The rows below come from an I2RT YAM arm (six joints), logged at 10 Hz.
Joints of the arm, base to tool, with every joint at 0 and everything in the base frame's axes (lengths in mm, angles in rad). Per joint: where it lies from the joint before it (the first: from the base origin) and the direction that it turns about. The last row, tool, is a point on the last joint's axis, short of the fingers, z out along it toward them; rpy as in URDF.
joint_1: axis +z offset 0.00 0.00 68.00
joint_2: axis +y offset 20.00 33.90 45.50
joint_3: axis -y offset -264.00 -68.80 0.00
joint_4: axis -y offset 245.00 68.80 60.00
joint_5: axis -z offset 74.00 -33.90 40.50
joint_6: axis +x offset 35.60 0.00 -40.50
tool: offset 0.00 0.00 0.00 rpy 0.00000 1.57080 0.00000
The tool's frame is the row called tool.
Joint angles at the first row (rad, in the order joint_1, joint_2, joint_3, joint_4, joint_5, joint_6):
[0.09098 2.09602 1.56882 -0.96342 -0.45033 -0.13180]
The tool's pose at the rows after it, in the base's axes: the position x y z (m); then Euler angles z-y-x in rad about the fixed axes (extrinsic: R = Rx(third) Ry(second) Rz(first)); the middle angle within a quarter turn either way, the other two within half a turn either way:
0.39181 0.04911 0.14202 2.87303 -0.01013 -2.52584
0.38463 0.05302 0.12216 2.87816 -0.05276 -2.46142
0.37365 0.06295 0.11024 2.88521 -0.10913 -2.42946
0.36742 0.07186 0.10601 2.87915 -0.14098 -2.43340
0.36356 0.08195 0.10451 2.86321 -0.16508 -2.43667
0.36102 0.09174 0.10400 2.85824 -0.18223 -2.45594
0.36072 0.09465 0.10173 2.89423 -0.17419 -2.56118
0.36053 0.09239 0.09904 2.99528 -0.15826 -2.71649
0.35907 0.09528 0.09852 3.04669 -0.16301 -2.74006
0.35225 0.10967 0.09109 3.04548 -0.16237 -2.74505
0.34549 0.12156 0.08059 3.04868 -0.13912 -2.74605
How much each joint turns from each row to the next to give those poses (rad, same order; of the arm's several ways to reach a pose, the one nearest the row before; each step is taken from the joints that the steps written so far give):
[-0.01831 0.01794 -0.07896 0.05570 -0.16442 -0.05494]
[0.00649 0.02515 -0.05190 0.03434 -0.06713 -0.01753]
[0.02594 0.00803 -0.04459 0.00303 -0.03549 -0.00763]
[0.02554 0.00001 -0.01987 -0.00036 0.00077 0.00035]
[0.02825 -0.00002 -0.00726 -0.00037 -0.00039 0.00079]
[0.02822 0.00001 -0.00073 0.00035 0.01526 0.01946]
[0.01564 0.00001 -0.00001 0.00764 0.10262 0.07170]
[0.00686 -0.00001 -0.00001 -0.00305 0.15335 0.13122]
[0.01030 -0.00001 -0.00112 -0.00346 0.02137 0.06256]
[0.04234 -0.00001 -0.03398 0.05266 0.00190 0.04578]
[0.03664 0.00004 -0.04918 0.09004 0.00496 0.05343]

